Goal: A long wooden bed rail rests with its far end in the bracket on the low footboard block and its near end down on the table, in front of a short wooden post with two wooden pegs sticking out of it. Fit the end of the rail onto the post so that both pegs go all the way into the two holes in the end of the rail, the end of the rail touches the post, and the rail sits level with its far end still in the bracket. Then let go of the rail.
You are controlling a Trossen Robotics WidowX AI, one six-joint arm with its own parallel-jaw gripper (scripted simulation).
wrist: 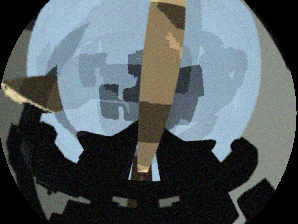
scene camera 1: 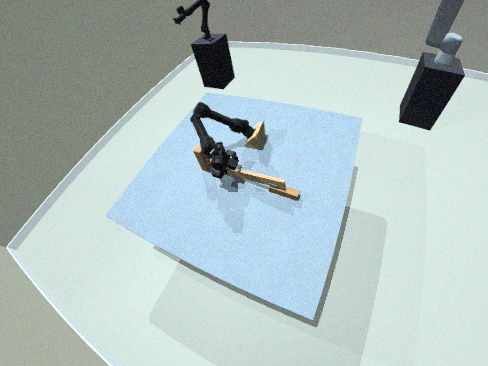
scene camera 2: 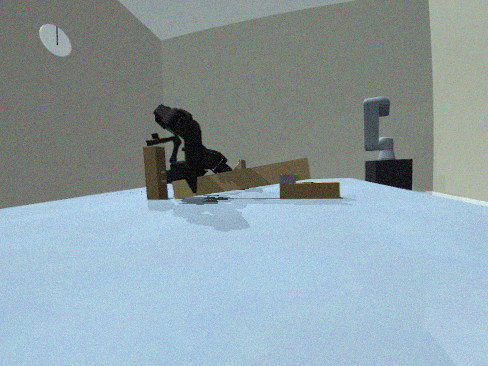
Scene:
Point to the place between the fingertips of the gripper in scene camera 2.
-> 196, 192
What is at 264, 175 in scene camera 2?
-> A long wooden rail.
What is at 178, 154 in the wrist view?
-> The gripper.

